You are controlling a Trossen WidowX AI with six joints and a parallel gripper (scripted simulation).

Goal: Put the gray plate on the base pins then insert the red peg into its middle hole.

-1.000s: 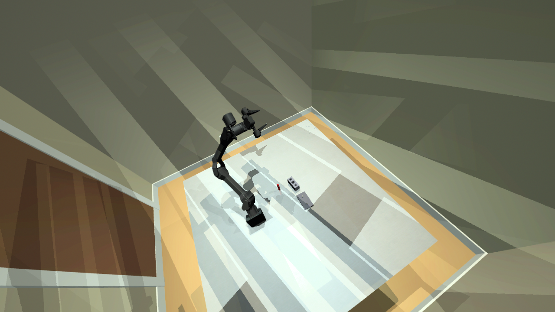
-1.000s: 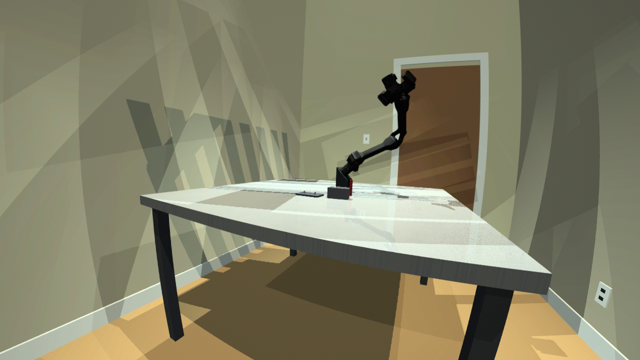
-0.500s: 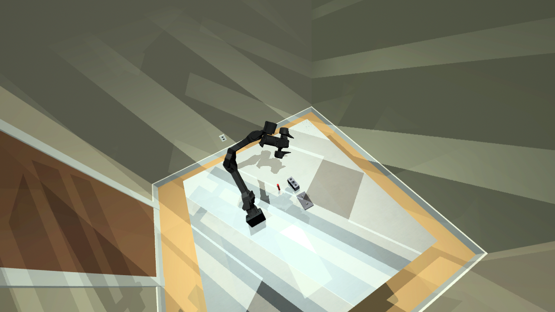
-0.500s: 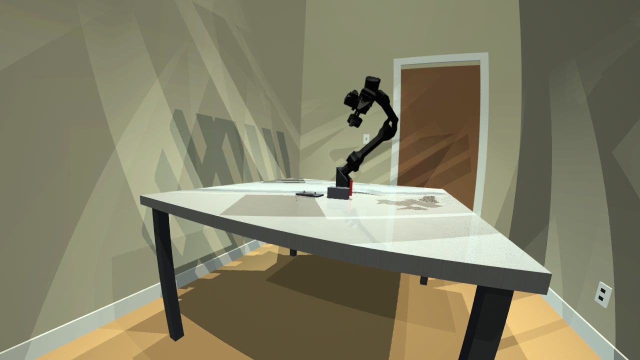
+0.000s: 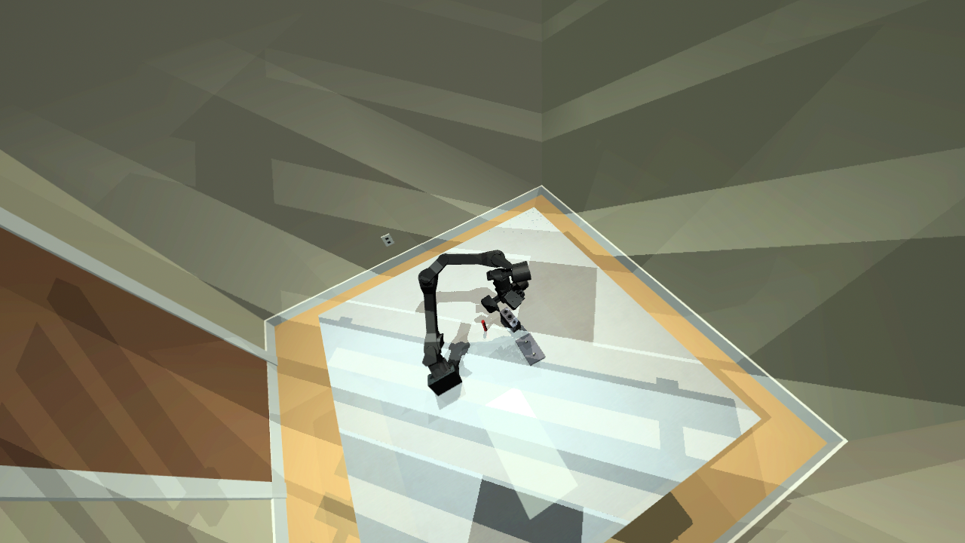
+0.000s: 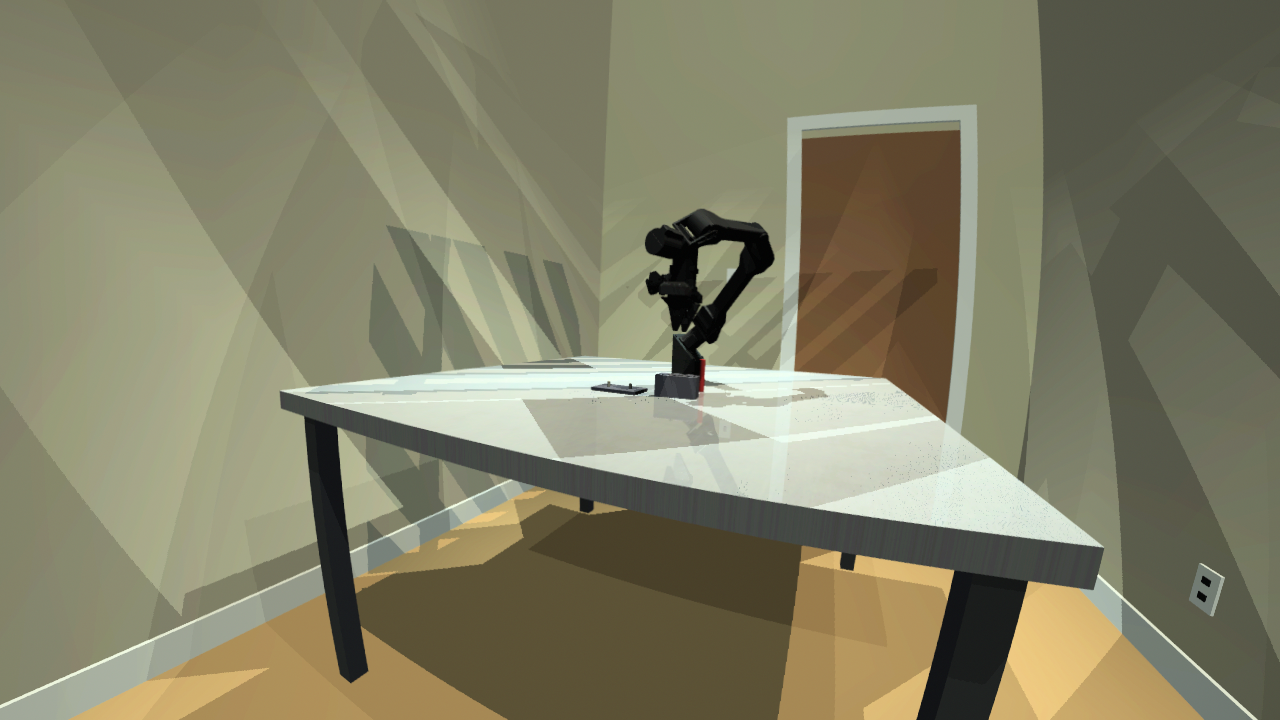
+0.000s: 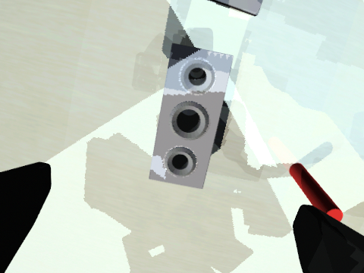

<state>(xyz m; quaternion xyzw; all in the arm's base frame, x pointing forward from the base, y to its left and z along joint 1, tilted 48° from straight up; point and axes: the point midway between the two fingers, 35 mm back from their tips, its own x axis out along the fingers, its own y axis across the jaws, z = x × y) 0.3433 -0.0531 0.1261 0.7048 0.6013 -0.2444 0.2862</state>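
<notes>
Right now my gripper tip is 110 mm above the gray plate. Round my gripper tip: red peg 110 mm below, 110 mm behind, 40 mm to the left.
</notes>
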